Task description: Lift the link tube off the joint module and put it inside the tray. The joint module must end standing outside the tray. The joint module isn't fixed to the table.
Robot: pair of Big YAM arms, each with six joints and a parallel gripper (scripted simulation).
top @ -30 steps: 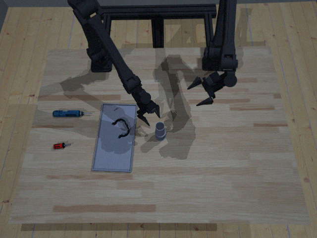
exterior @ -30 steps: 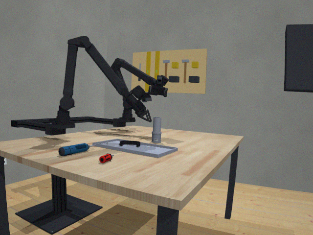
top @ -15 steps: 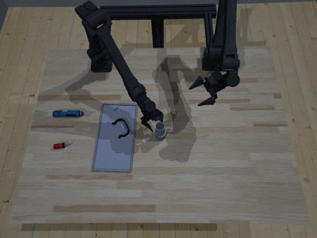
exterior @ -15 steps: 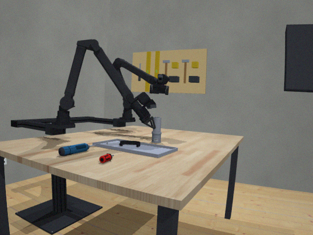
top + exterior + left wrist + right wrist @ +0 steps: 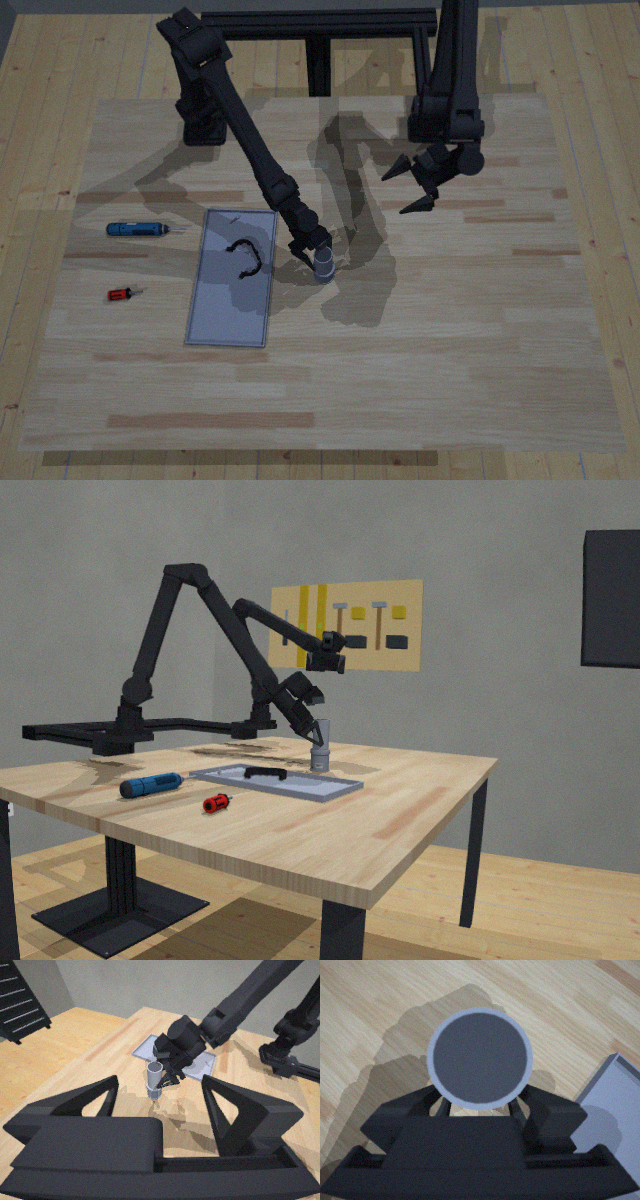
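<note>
Right now my right hand is 1 cm short of the grey link tube, 1 cm to the right of it and 2 cm below it. From my right hand the other things lie so: tray: 1 cm ahead, 26 cm to the right, 8 cm below; small thin piece: 18 cm behind, 27 cm to the right, 8 cm below; joint module: 1 cm ahead, 1 cm to the left, 6 cm below.
</note>
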